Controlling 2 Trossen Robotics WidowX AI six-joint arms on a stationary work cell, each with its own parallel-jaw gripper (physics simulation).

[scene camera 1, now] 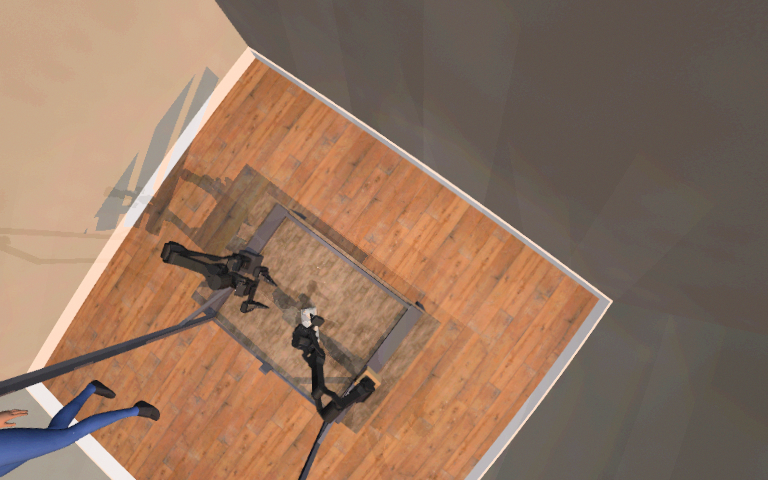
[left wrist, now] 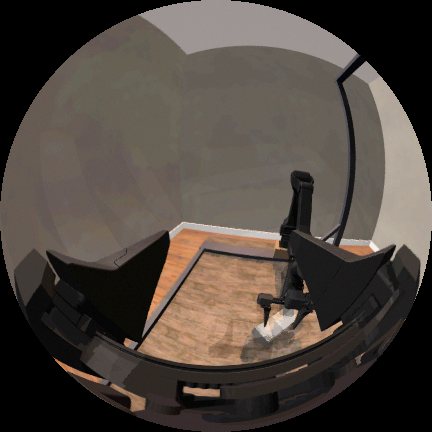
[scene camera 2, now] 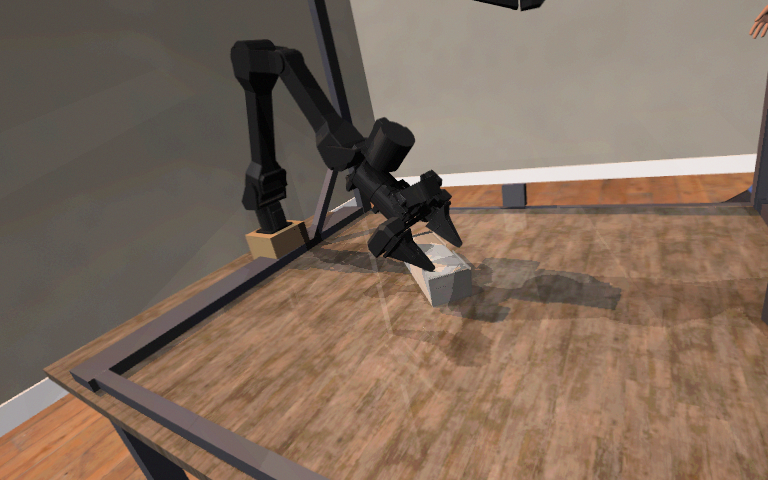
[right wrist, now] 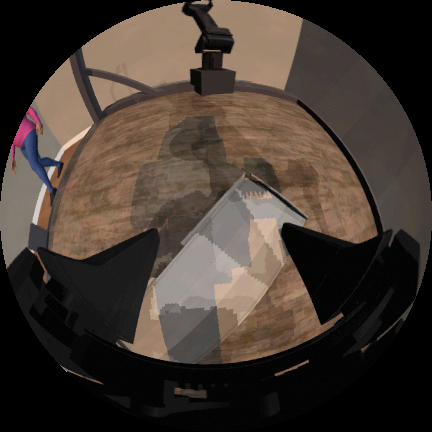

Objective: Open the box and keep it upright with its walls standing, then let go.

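Note:
A long white box lies flat on the table, slanting through the right wrist view. Its top looks covered; a dark line runs along its far short edge, and I cannot tell whether the lid stands slightly ajar there. My right gripper is open and empty, pointing down low over the box, its fingers toward the box's two long sides. Whether a finger touches it is unclear. My left gripper is open and empty, away from the box and high over the table.
Dark metal rails edge the wooden table. A dark upright post stands near the right arm's base. A person is beside the cell. Shadows of the arms fall around the box.

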